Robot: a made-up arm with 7 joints.
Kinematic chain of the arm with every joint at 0, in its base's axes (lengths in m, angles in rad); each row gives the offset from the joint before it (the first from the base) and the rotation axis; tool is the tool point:
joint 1: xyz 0 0 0.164 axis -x
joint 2: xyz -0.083 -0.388 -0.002 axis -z
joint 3: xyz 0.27 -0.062 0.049 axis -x
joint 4: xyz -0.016 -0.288 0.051 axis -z
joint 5: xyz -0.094 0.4 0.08 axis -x
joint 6: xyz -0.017 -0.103 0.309 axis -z
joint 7: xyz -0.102 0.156 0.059 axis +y
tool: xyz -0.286 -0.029 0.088
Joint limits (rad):
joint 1: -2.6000..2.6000
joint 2: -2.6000..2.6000
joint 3: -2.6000..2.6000
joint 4: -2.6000..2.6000
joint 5: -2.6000..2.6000
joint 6: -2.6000..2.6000
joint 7: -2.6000..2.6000
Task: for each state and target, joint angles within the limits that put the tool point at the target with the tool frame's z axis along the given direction. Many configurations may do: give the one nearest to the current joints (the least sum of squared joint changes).
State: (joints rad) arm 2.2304 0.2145 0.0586 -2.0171 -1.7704 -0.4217 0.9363
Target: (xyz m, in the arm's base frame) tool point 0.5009 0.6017 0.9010 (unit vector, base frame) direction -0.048 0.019 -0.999
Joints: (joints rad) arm 2.0077 0.0979 -0.0964 -2.1629 -1.3832 -0.3104 1.0893
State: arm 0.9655 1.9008 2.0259 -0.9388 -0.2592 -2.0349 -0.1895
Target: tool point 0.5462 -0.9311 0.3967 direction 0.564 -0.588 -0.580
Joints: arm 0.2022 2.0822 2.4819 -1.5662 0.1515 -1.0807 -0.3134
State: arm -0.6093 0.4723 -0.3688 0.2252 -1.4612 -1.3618 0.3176
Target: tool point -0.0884 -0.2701 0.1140 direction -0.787 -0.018 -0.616
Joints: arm 0.2128 0.5553 -0.7698 0.6995 -1.5945 -0.9425 -0.2370
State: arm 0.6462 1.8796 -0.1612 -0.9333 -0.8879 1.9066 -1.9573
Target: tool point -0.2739 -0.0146 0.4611 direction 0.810 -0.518 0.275
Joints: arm 0.9027 2.5764 0.0751 -0.9442 -0.5406 2.2308 -2.1927
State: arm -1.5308 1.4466 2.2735 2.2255 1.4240 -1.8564 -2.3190
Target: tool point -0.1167 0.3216 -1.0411 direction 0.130 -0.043 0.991
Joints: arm -1.8342 1.9210 2.5263 1.9408 1.0641 -1.6990 -2.5754
